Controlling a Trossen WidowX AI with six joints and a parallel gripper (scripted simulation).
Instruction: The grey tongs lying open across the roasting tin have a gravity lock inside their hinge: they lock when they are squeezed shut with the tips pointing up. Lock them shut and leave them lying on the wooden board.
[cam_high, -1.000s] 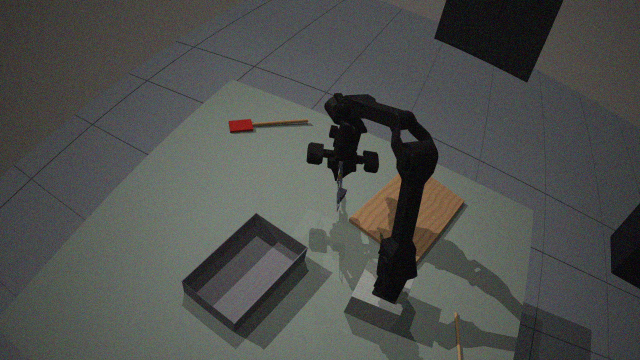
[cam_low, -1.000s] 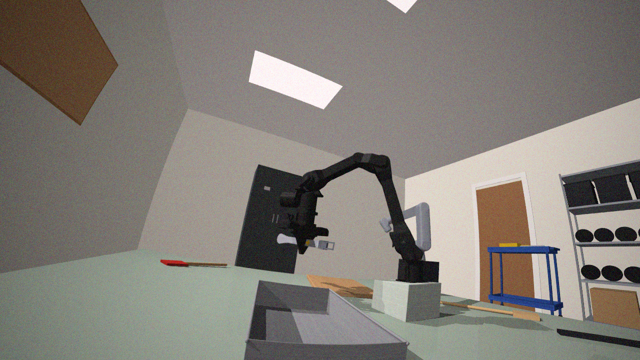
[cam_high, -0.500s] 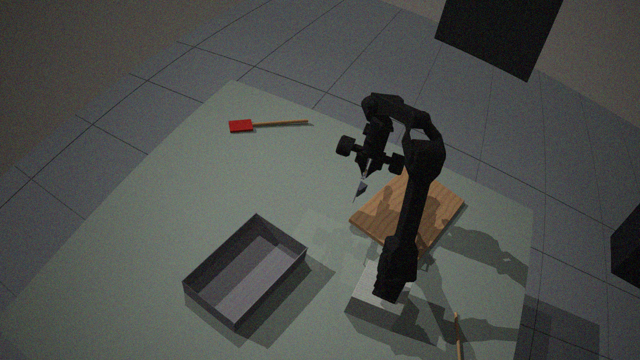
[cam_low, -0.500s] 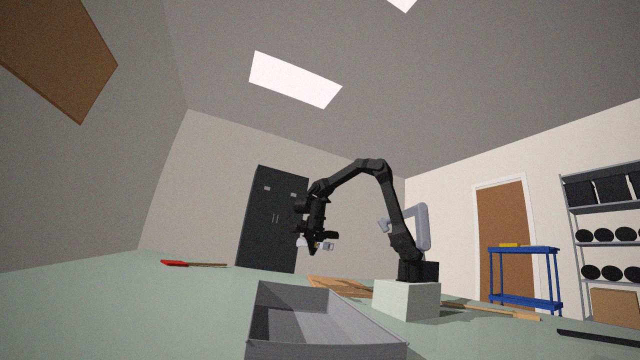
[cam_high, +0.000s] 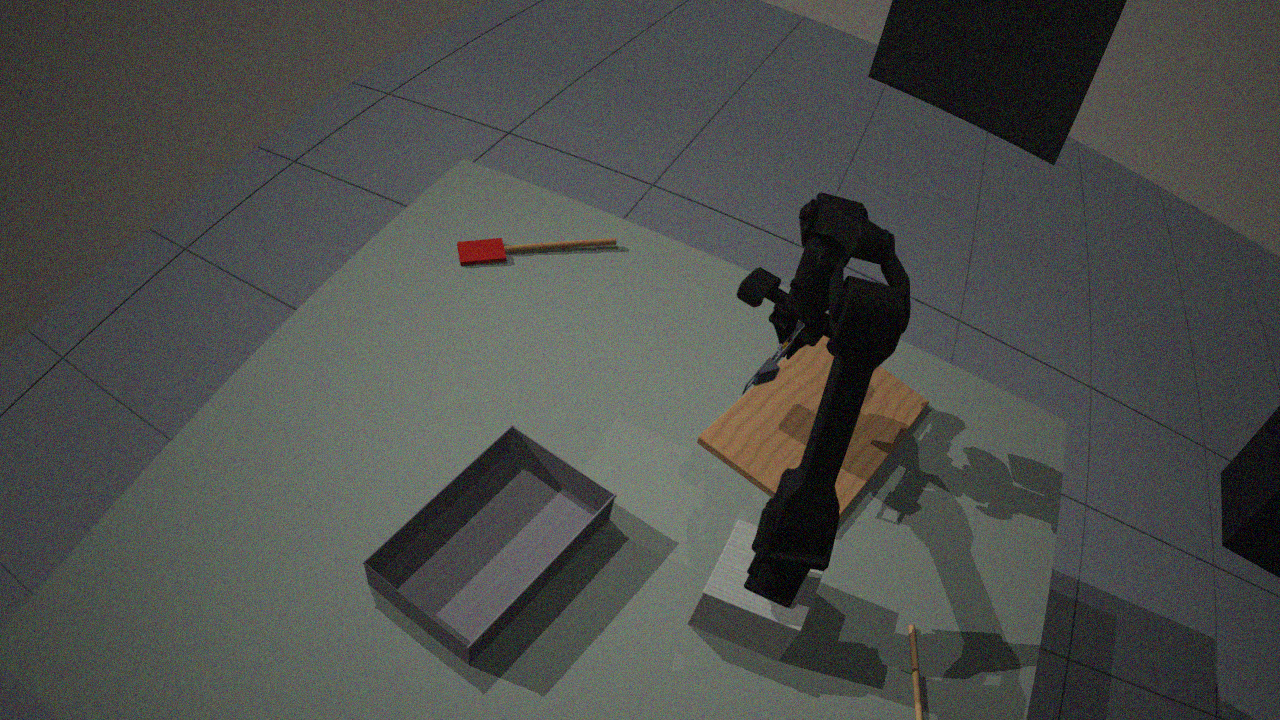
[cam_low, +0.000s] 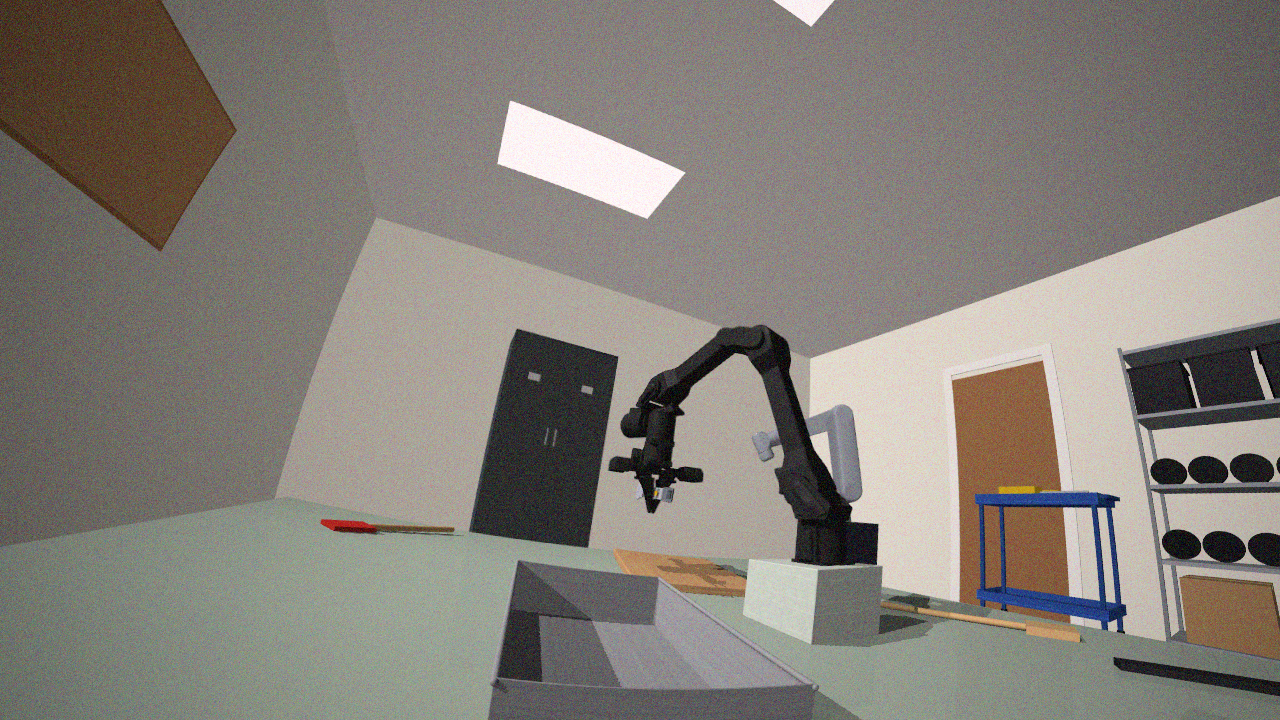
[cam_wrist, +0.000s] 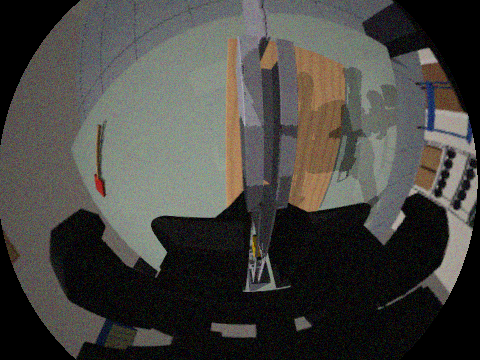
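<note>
My gripper tip is 11 cm above the wooden board, 9 cm past it and 4 cm to the left of it. Round my gripper tip: red spatula (50 cm ahead, 12 cm below, 8 cm to the right); then grey roasting tin (45 cm to the left, 20 cm ahead, 9 cm below).
</note>
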